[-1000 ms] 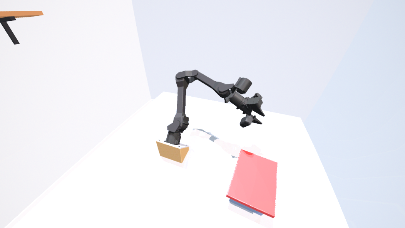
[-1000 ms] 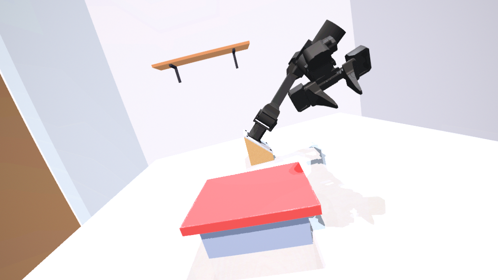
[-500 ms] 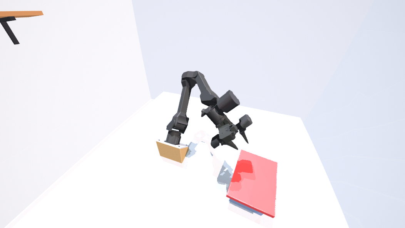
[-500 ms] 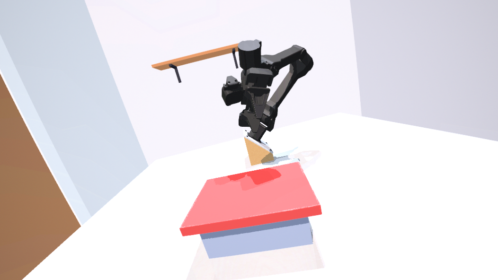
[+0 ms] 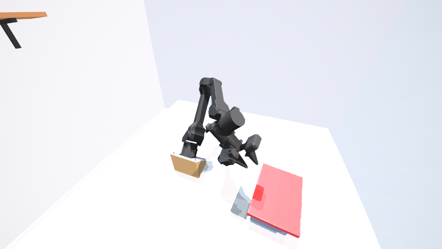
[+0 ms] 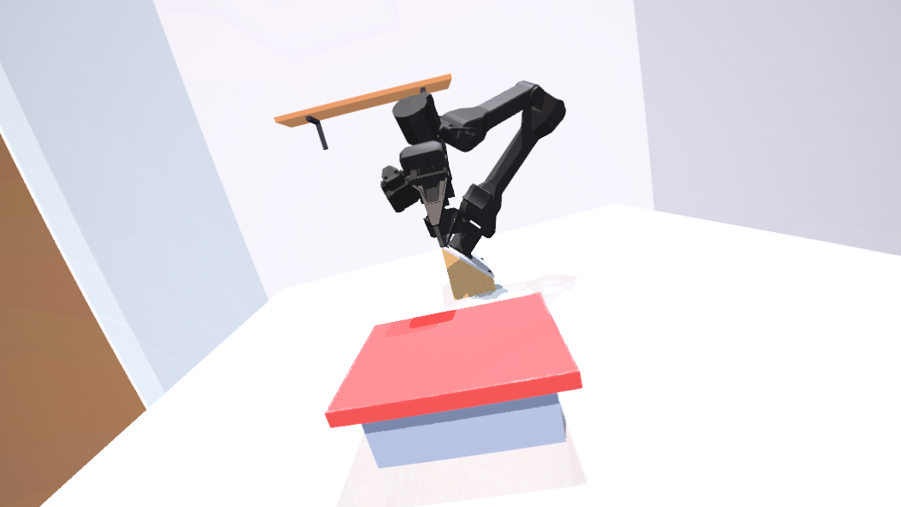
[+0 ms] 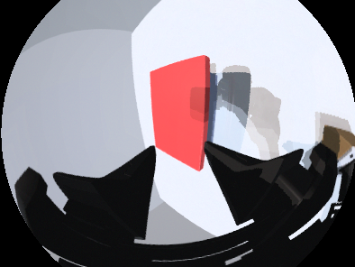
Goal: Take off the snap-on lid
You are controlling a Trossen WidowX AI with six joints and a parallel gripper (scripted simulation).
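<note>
Now: the red lid 13 cm ahead of my gripper tip, 1 cm to the right of it and 11 cm below it. From my gripper tip the other things lie so: pale blue storage box: 13 cm ahead, 1 cm to the right, 15 cm below.
</note>
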